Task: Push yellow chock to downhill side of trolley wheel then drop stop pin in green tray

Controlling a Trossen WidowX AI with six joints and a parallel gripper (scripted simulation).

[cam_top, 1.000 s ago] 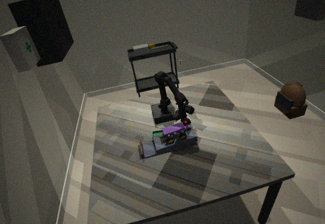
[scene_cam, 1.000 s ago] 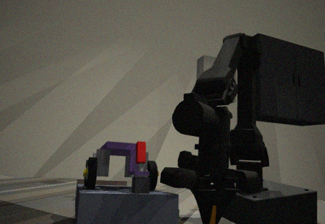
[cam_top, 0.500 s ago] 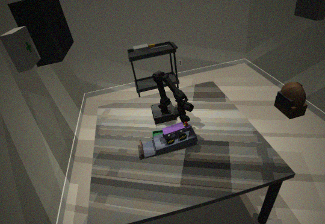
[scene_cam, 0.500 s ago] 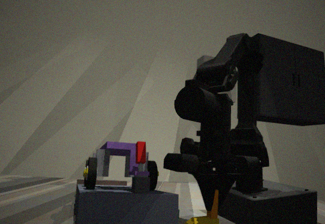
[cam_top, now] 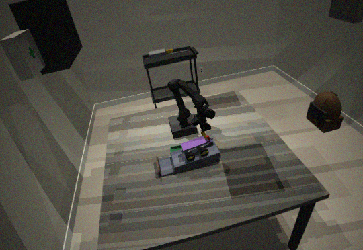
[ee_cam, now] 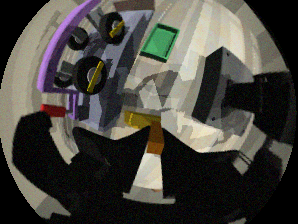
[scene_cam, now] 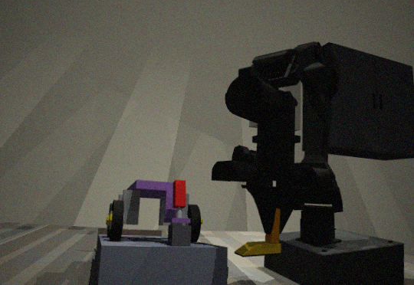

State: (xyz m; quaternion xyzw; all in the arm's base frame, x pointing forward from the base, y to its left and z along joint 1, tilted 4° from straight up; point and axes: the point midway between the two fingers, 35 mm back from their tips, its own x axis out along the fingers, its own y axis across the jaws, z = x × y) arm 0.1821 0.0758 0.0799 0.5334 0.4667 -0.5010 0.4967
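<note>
My gripper tip is now 21 cm to the left of the green tray and 11 cm above it. Also, from my gripper tip: red-headed stop pin: 14 cm ahead, 3 cm above, 2 cm to the right; yellow chock: 2 cm ahead, 1 cm below; purple trolley: 14 cm ahead, 13 cm to the right, 1 cm above.
</note>
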